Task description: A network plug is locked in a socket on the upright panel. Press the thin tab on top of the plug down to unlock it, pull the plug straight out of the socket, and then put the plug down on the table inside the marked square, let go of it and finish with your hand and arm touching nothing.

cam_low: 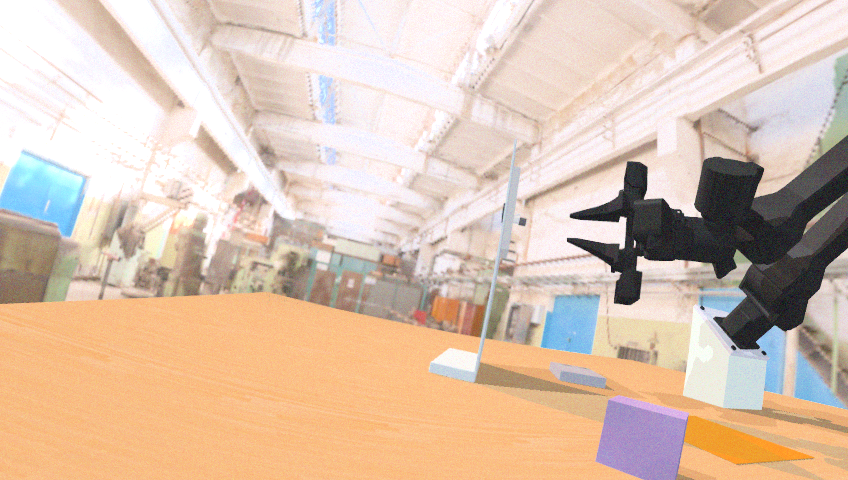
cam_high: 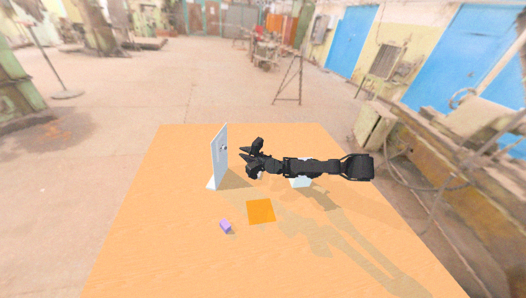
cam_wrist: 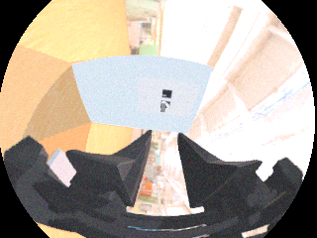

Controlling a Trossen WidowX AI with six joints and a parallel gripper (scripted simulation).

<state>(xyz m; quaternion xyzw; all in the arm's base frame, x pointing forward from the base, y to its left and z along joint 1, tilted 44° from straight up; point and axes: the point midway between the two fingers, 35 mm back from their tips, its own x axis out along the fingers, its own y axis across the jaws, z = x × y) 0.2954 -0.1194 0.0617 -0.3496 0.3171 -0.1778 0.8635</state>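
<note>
The network plug lies 70 mm ahead of my gripper tip and 40 mm to the right of it. Round my gripper tip: flat grey block (110 mm behind, 70 mm to the right, 210 mm below); upright panel (90 mm ahead, 40 mm to the right, 80 mm below); marked square (70 mm behind, 180 mm to the left, 210 mm below).
</note>
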